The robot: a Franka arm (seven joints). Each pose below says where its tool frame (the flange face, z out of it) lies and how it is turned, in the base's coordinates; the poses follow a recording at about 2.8 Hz.
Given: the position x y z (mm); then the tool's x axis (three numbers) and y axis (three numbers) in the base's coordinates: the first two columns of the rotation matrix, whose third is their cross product.
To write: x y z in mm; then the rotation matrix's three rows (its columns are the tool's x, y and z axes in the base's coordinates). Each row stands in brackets. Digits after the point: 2 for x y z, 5 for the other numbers.
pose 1, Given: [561.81, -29.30, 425.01, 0.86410, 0.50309, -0.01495, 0.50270, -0.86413, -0.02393]
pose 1, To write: [561.81, -29.30, 425.01], [[0.86410, 0.50270, -0.02496], [0.50309, -0.86413, 0.01316], [-0.01495, -0.02393, -0.99960]]
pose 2, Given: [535.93, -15.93, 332.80, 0.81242, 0.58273, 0.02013, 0.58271, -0.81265, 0.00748]
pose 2, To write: [535.93, -15.93, 332.80], [[0.81242, 0.58271, 0.02072], [0.58273, -0.81265, 0.00565], [0.02013, 0.00748, -0.99978]]
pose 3, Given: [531.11, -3.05, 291.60, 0.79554, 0.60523, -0.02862, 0.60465, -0.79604, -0.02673]
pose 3, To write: [531.11, -3.05, 291.60], [[0.79554, 0.60465, -0.03896], [0.60523, -0.79604, 0.00396], [-0.02862, -0.02673, -0.99923]]
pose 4, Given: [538.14, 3.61, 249.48, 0.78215, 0.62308, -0.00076, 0.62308, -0.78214, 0.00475]
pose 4, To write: [538.14, 3.61, 249.48], [[0.78215, 0.62308, 0.00237], [0.62308, -0.78214, -0.00419], [-0.00076, 0.00475, -0.99998]]
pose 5, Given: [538.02, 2.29, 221.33, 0.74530, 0.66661, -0.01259, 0.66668, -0.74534, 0.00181]
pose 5, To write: [538.02, 2.29, 221.33], [[0.74530, 0.66668, -0.00818], [0.66661, -0.74534, -0.00974], [-0.01259, 0.00181, -0.99992]]
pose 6, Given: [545.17, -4.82, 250.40, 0.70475, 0.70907, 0.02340, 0.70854, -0.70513, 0.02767]
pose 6, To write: [545.17, -4.82, 250.40], [[0.70475, 0.70854, 0.03612], [0.70907, -0.70513, -0.00292], [0.02340, 0.02767, -0.99934]]
